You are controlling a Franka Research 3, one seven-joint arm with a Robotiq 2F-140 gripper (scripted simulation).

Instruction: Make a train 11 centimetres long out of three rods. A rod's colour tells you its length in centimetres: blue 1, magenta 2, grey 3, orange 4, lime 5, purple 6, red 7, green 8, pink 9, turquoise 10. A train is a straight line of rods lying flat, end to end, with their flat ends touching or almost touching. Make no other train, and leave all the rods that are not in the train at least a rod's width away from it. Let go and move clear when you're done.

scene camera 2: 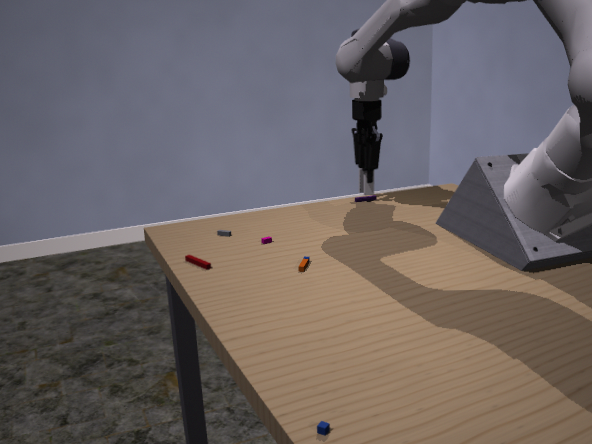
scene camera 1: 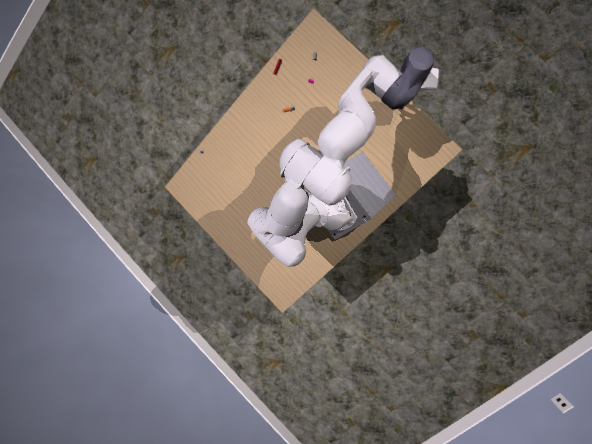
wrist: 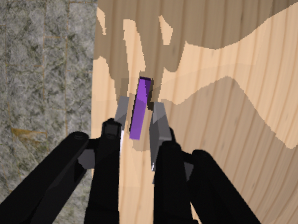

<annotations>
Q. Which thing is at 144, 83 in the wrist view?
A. A purple rod.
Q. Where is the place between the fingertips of my gripper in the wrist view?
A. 139, 113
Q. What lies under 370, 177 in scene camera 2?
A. My gripper.
</annotations>
